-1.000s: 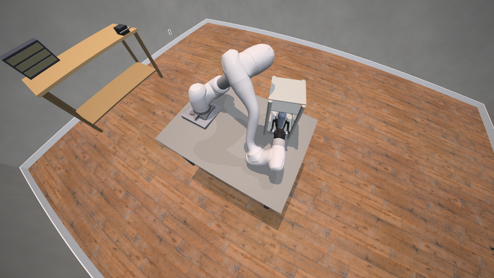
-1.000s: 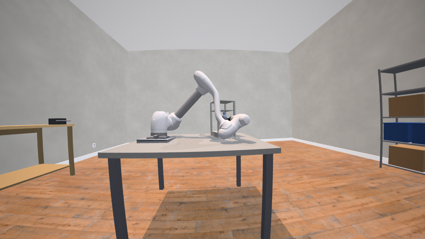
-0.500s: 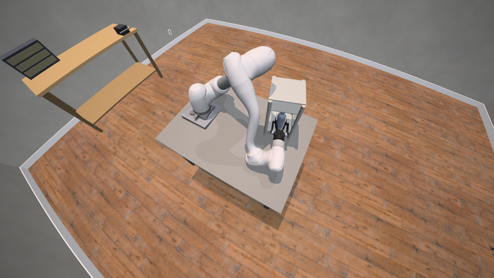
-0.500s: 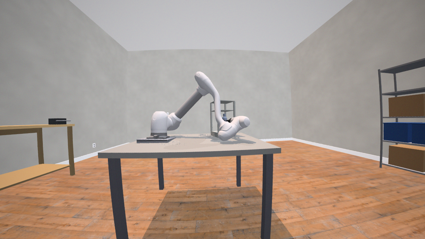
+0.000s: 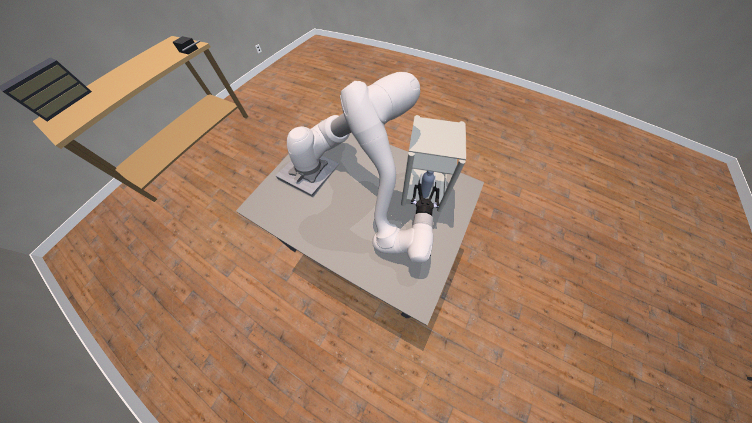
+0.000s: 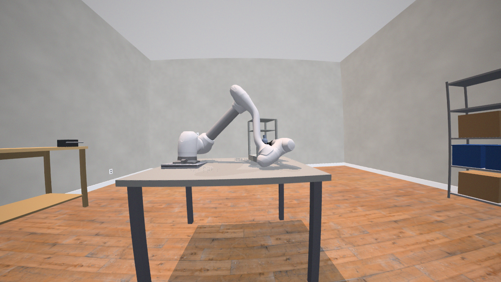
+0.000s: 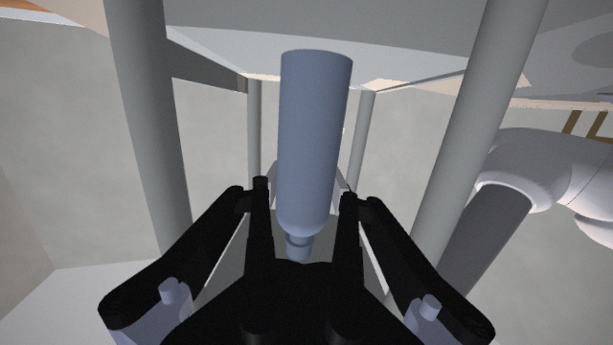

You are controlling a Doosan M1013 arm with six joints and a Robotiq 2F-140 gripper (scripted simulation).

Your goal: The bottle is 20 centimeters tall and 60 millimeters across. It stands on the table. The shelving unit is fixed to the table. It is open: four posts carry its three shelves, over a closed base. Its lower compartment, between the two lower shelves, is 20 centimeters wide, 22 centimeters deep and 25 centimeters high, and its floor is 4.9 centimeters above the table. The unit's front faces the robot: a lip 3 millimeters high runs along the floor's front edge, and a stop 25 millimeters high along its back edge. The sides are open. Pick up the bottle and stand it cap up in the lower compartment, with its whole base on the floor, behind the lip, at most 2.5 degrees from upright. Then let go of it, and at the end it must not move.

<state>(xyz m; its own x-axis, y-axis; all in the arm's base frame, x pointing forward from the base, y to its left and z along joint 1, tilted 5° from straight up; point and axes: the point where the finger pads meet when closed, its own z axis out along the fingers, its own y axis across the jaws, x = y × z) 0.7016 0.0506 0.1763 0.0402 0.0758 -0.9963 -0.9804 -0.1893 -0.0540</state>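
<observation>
Right now my hand is 1 cm past the shelving unit, 5 cm to the right of it and 4 cm below it.
</observation>
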